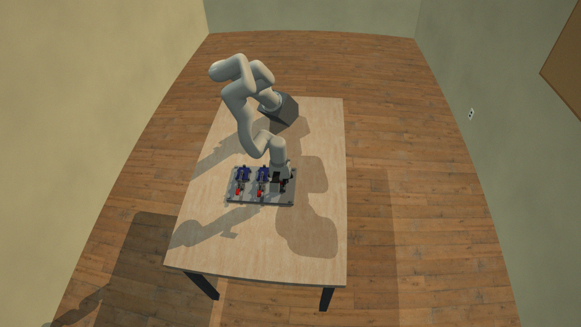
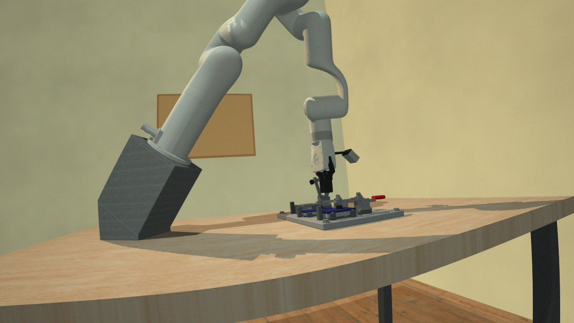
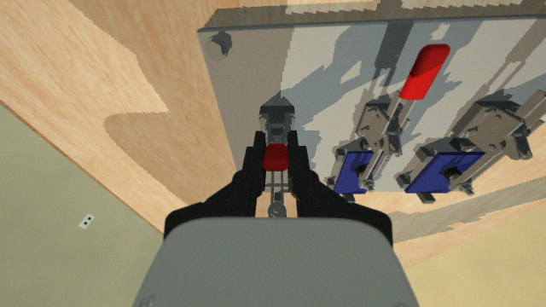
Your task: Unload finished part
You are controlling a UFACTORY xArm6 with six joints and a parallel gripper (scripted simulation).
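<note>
My gripper is now 90 mm past the grey part, 30 mm to the right of it and 60 mm above it. The rest, counted from my hand: fixture plate 70 mm behind, 90 mm to the right, 80 mm below; blank 150 mm behind, 180 mm to the right, 60 mm below.
</note>
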